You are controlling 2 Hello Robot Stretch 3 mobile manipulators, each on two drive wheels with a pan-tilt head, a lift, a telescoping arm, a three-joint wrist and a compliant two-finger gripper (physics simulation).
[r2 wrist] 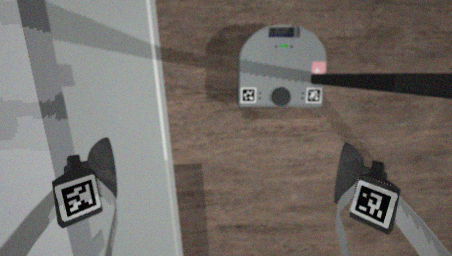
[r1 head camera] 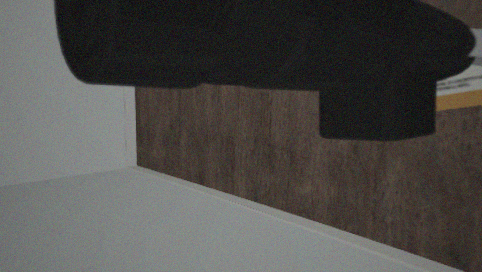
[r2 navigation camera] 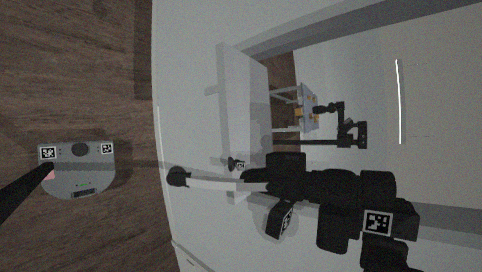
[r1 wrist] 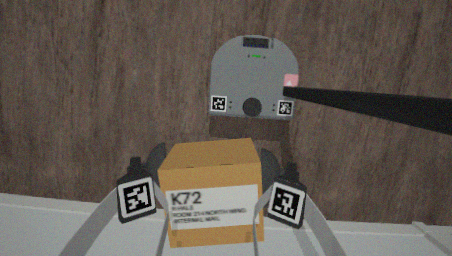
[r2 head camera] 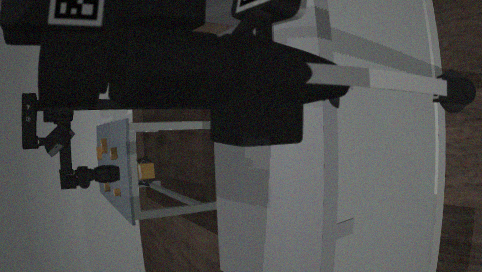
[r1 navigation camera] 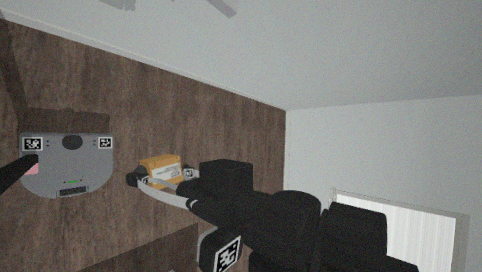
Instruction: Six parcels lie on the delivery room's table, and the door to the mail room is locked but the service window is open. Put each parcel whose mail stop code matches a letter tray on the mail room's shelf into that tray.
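My r1 gripper (r1 navigation camera: pixel 162 175) (r1 wrist: pixel 213 162) is shut on the orange parcel marked K72 (r1 navigation camera: pixel 170 162) (r1 wrist: pixel 210 155) (r2 head camera: pixel 146 171), holding it above the floor beside r1's base; its orange edge also shows in the r1 head view, at the right. My r2 gripper (r2 navigation camera: pixel 206 170) (r2 wrist: pixel 226 167) is open and empty, its fingers wide apart at the wall below the service window. Several small orange parcels (r2 head camera: pixel 114 153) (r2 head camera: pixel 117 192) lie on the blue-grey table (r2 head camera: pixel 122 200), seen through the opening. The letter trays and shelf do not show. The codes on the table's parcels are too small to read.
A pale ledge (r2 head camera: pixel 240 225) (r2 navigation camera: pixel 242 90) juts out at the service window, close to r2's arm. r1's base (r1 navigation camera: pixel 70 165) (r1 wrist: pixel 250 75) stands on brown floor near a pale wall (r1 navigation camera: pixel 350 150). r2's base (r2 navigation camera: pixel 75 170) (r2 wrist: pixel 280 65) stands near the window wall.
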